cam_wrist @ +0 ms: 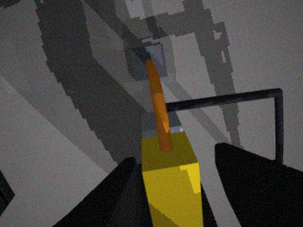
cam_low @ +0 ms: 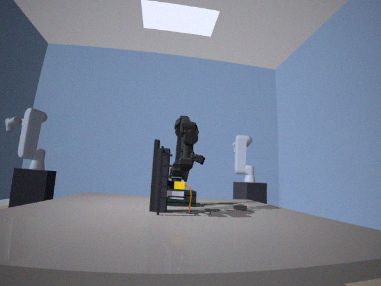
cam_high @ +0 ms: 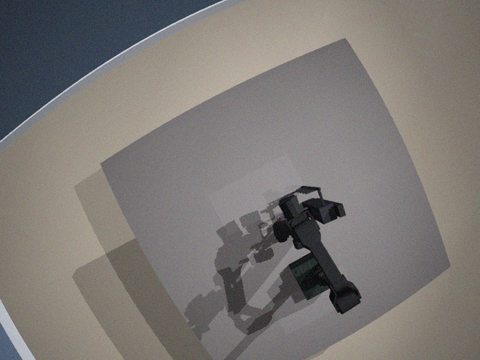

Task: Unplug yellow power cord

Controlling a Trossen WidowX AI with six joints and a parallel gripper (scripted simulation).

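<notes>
Now: gripper tip 10 mm past the yellow plug, 40 mm to the left of it and 10 mm above it.
</notes>
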